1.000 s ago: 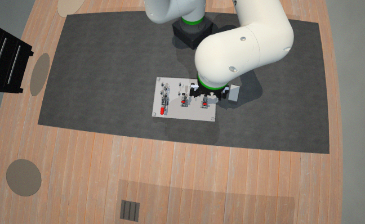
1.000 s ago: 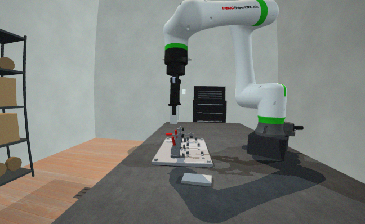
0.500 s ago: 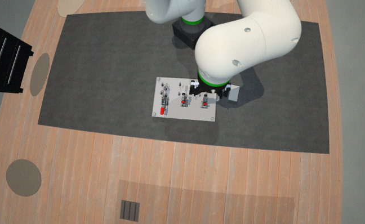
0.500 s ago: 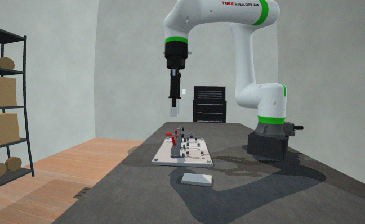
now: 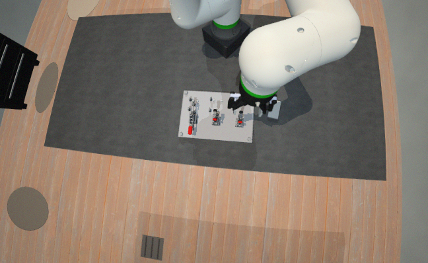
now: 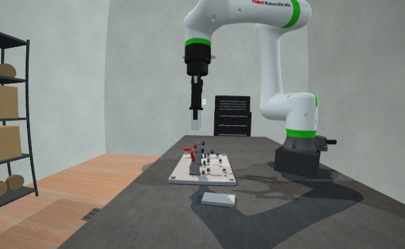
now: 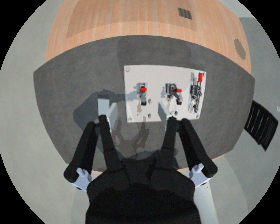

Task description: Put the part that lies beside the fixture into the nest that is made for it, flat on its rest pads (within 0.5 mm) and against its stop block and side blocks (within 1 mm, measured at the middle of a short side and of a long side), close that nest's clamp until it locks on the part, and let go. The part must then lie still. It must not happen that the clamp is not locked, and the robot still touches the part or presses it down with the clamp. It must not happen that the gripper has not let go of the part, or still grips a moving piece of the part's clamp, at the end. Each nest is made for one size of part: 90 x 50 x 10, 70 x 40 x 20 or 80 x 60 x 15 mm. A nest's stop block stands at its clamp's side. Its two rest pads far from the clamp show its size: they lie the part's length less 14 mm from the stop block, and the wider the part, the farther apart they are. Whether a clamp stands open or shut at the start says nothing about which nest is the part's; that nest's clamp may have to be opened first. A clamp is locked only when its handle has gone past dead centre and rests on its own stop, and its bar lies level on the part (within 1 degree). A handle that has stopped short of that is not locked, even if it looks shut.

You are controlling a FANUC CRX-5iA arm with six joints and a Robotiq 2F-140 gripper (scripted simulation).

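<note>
Now: the flat grey block 210 mm below my hand, 140 mm to the left of it and 90 mm behind it. Also, from my hand: fixture plate 210 mm below, 130 mm to the right, 20 mm behind.
</note>
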